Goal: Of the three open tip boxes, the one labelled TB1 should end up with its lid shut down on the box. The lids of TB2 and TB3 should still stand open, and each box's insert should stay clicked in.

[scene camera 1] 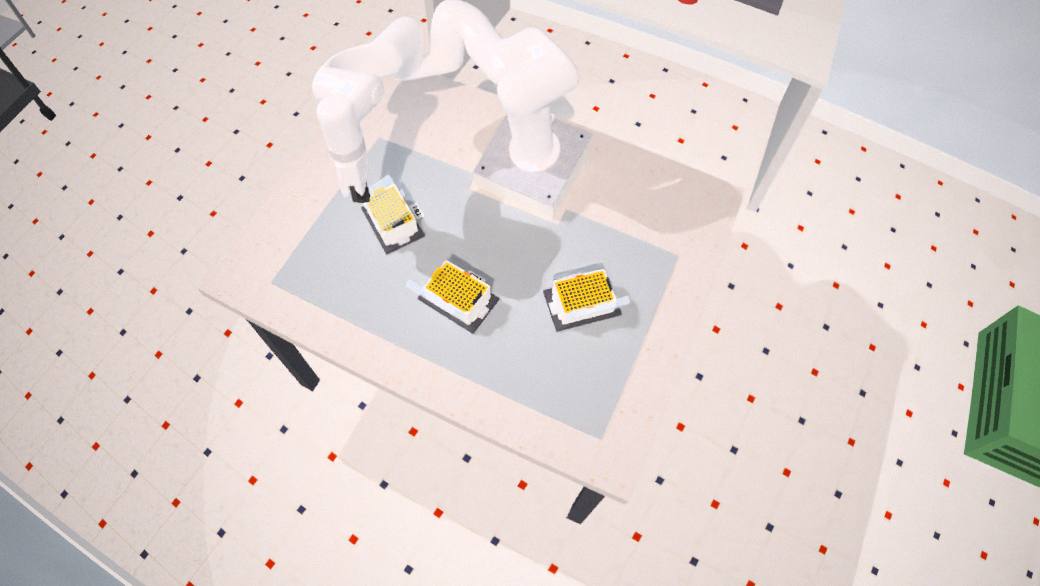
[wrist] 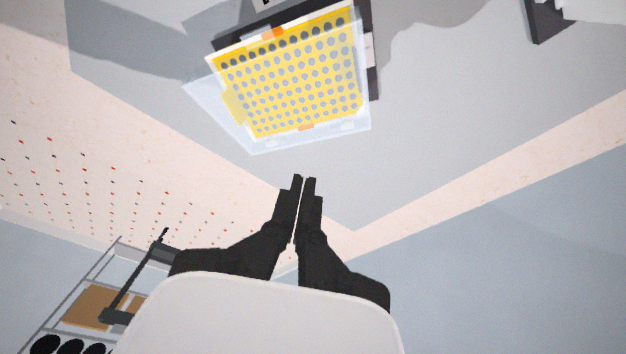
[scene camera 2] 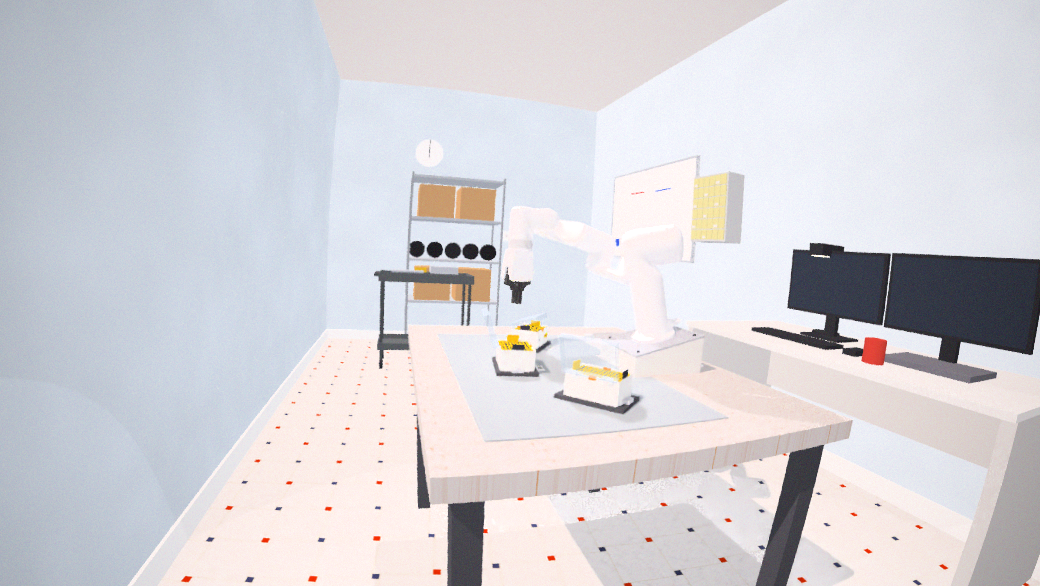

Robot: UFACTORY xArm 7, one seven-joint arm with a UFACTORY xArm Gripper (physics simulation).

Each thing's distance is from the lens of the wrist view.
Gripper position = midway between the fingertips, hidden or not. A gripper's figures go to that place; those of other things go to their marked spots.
gripper (wrist: 302,188): 14 cm
grey mat (wrist: 455,91): 28 cm
box TB1 (wrist: 229,42): 25 cm
The marked spots on the box TB1 and the grey mat are 25 cm apart.
